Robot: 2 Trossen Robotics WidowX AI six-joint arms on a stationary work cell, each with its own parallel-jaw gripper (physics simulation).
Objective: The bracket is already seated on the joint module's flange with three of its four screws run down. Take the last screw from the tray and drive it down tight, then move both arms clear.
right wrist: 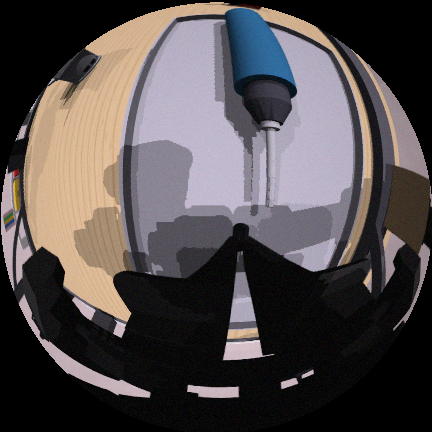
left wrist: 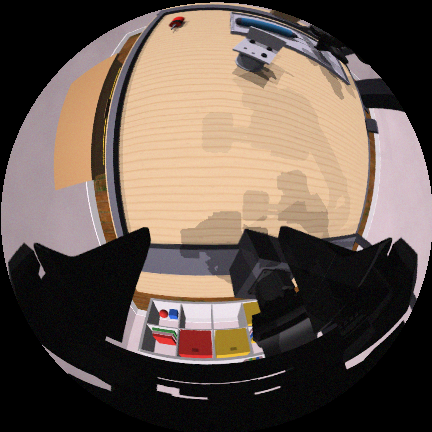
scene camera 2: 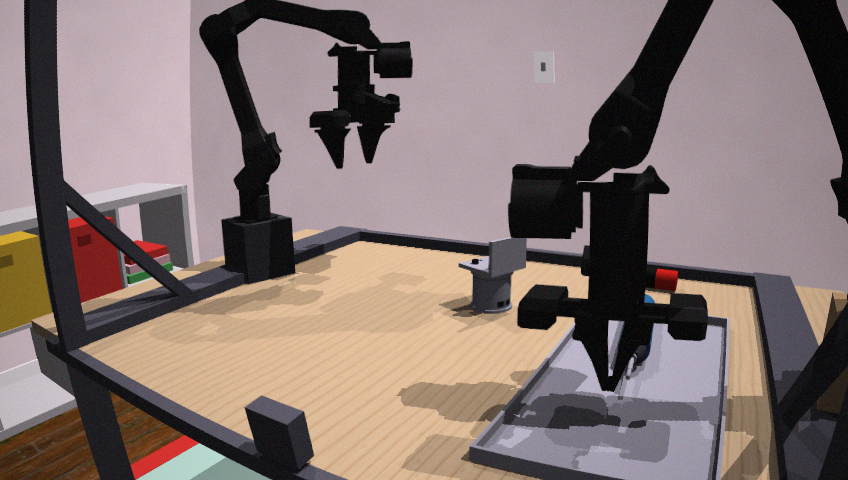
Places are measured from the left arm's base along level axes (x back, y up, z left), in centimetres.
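Pixels of known places: left gripper, fingertip midpoint: point(left wrist: 215, 233) point(scene camera 2: 354, 165); right gripper, fingertip midpoint: point(right wrist: 238, 241) point(scene camera 2: 608, 389); left arm's base, origin of the base link: point(left wrist: 269, 282) point(scene camera 2: 255, 218).
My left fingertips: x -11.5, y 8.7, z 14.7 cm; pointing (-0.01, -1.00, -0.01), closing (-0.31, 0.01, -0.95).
For each thing: its top centre in the pictures, then the offset to it from my left fingertips.
- grey tray, middle of its top: point(right wrist: 277, 142) point(scene camera 2: 637, 369) dy -17.3, dx -59.2, dz -7.5 cm
- small black screw, middle of its top: point(right wrist: 241, 243) dy -15.8, dx -59.0, dz -14.3 cm
- grey joint module, middle of its top: point(scene camera 2: 492, 265) point(left wrist: 256, 48) dy -12.6, dx -30.0, dz +1.5 cm
- blue power driver, middle of its top: point(right wrist: 263, 39) dy -14.4, dx -55.5, dz -0.5 cm
- driver's bit, middle of its top: point(right wrist: 272, 151) dy -16.2, dx -58.7, dz -8.6 cm
- red-handled tool, middle of its top: point(scene camera 2: 651, 268) dy -15.5, dx -45.6, dz +26.1 cm
- dark block, middle of its top: point(scene camera 2: 275, 407) point(right wrist: 98, 332) point(left wrist: 376, 125) dy -13.2, dx -43.5, dz -42.9 cm
My right gripper point(scene camera 2: 608, 387) point(right wrist: 238, 241) points down, low over the grey tray point(scene camera 2: 696, 356) point(right wrist: 175, 100). Its fingertips are together on the small black screw point(right wrist: 241, 230), whose end pokes out between them in the right wrist view. My left gripper point(scene camera 2: 354, 164) point(left wrist: 215, 233) is open and empty, high over the left rear of the table. The bracket point(scene camera 2: 508, 256) point(left wrist: 255, 51) sits on the grey joint module point(scene camera 2: 492, 291) point(left wrist: 249, 63). Dark screw heads show on its plate in the left wrist view, with one pale hole. A blue power driver point(scene camera 2: 648, 344) point(left wrist: 265, 26) point(right wrist: 260, 50) lies in the tray.
The driver's bit point(right wrist: 270, 165) points toward the right fingertips, close beyond them. A red-handled tool point(scene camera 2: 665, 279) point(left wrist: 177, 21) lies behind the tray. Raised dark rails point(scene camera 2: 428, 239) edge the table. A dark block point(scene camera 2: 279, 431) stands on the front rail.
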